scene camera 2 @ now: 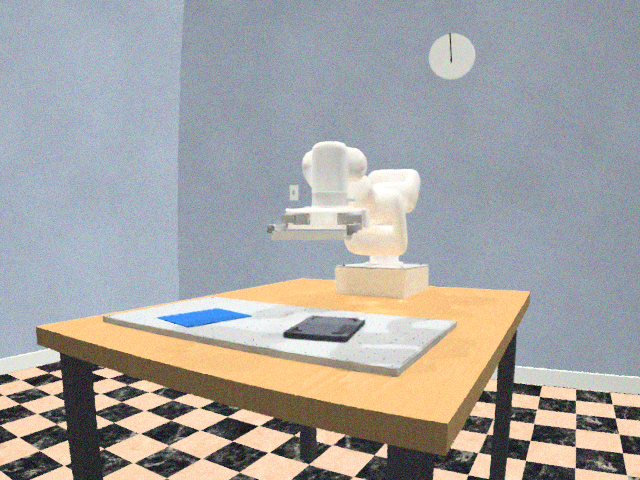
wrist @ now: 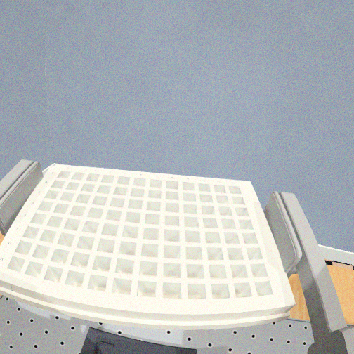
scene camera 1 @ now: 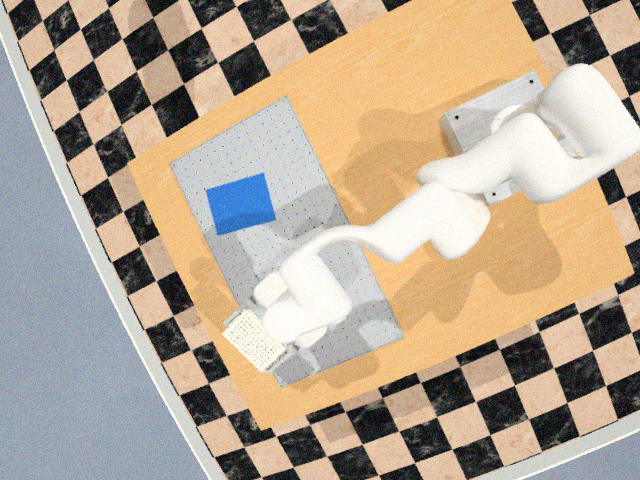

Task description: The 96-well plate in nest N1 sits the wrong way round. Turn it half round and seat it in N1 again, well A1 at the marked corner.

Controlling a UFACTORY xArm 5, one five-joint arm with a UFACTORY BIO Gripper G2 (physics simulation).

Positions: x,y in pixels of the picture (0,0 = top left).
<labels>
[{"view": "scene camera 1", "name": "my gripper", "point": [246,348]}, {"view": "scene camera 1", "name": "white 96-well plate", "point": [246,333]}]
</labels>
